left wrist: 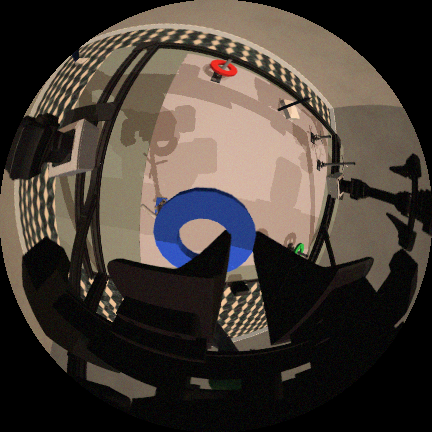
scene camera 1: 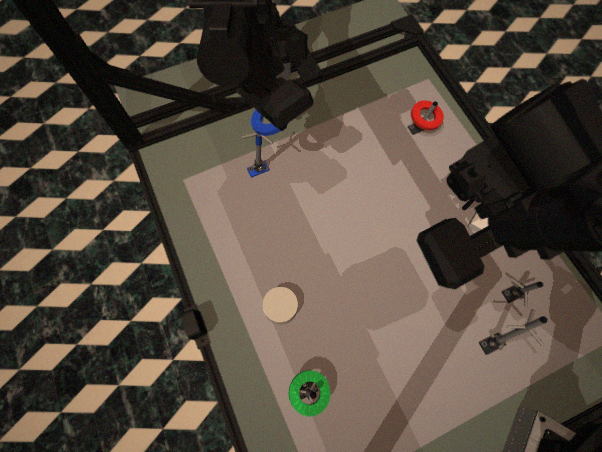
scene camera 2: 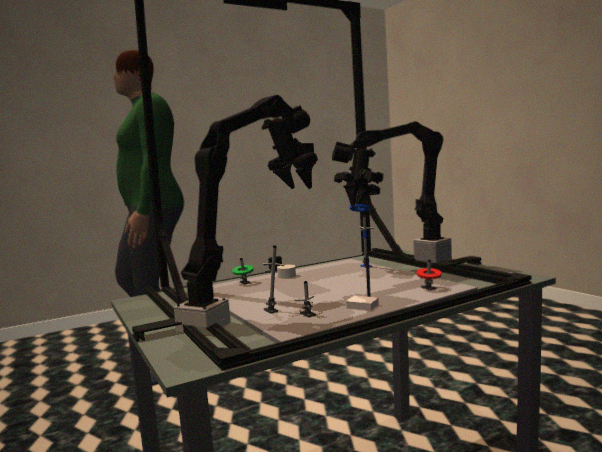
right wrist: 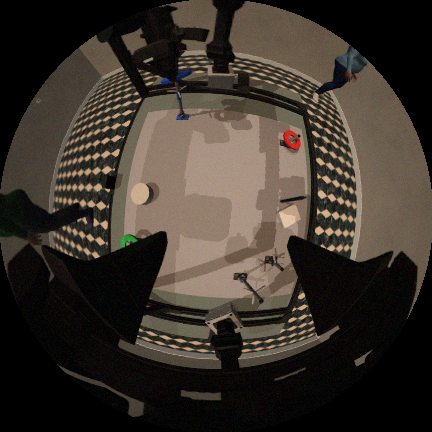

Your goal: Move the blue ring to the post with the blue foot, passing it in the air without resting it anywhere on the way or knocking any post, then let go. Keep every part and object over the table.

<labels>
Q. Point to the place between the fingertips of the left gripper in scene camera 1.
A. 280, 126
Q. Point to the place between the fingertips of the right gripper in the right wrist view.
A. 230, 240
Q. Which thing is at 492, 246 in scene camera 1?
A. The right gripper.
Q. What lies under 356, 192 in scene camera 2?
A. The left gripper.
</labels>
